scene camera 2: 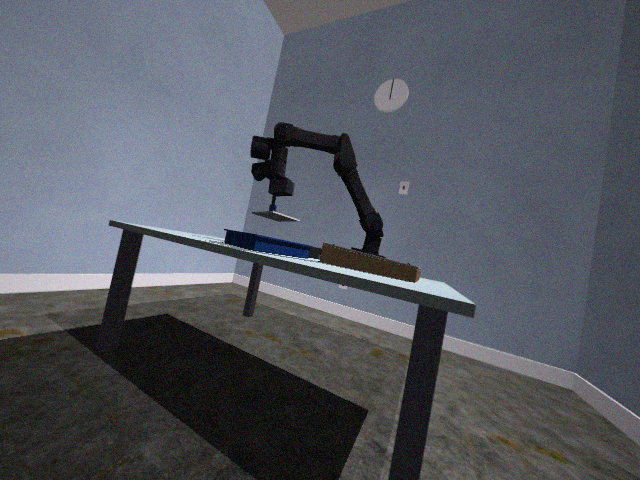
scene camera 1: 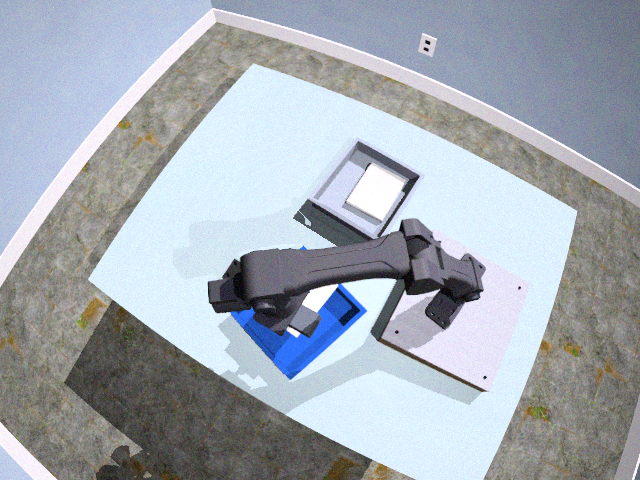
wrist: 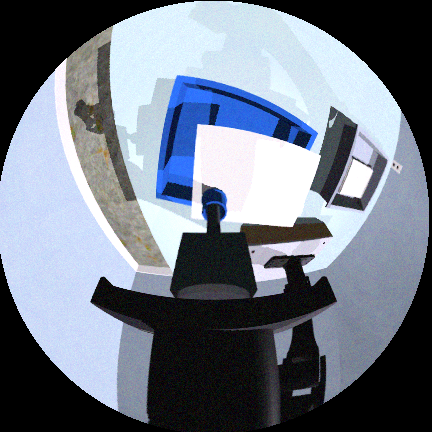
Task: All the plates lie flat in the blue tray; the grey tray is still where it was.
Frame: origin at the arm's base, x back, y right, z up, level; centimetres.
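Seen in the pictures: end effector, tool point: [scene camera 2: 271,215] [wrist: 213,194]; arm's base, origin of the base link: [scene camera 2: 369,254] [scene camera 1: 456,290] [wrist: 290,260].
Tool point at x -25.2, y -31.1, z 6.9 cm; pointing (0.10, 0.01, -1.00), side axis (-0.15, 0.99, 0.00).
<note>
Pixels of each thing's top centre, then the offset from my tool point to it. Level surfaces: height alone.
- white square plate, middle of its top: [wrist: 260,186] [scene camera 1: 297,296] [scene camera 2: 276,214] dx -2.8, dy +4.7, dz +1.4 cm
- blue tray, middle of its top: [wrist: 234,159] [scene camera 1: 296,311] [scene camera 2: 269,237] dx -2.5, dy +3.1, dz -7.8 cm
- grey tray, middle of its top: [scene camera 1: 368,185] [wrist: 364,179] [scene camera 2: 314,247] dx -9.5, dy +40.7, dz -7.8 cm
- white plate material, middle of its top: [scene camera 1: 377,190] [wrist: 358,180] dx -7.8, dy +42.7, dz -10.9 cm
- pale blue table, its level: dz -12.8 cm
My suction cup [scene camera 2: 272,208] [wrist: 215,202] is on a white square plate [scene camera 1: 319,298] [scene camera 2: 275,215] [wrist: 260,175], holding it near one edge. The plate hangs roughly level above the blue tray [scene camera 1: 310,347] [scene camera 2: 281,246] [wrist: 240,110], clear of its rim. In scene camera 1 the arm hides the cup and part of the plate and tray. The visible part of the blue tray's floor shows no plate. The grey tray [scene camera 1: 336,191] [wrist: 367,142] stands behind the arm, with white plate material [scene camera 1: 378,191] [wrist: 356,177] lying in it; whether it is one plate or a stack I cannot tell.
The arm's base stands on a thick pale board [scene camera 1: 465,351] [scene camera 2: 367,263] [wrist: 280,234] with brown sides, close to the blue tray. All of it stands on a pale blue table [scene camera 1: 217,149] [scene camera 2: 444,290]. The forearm passes over part of the blue tray.
</note>
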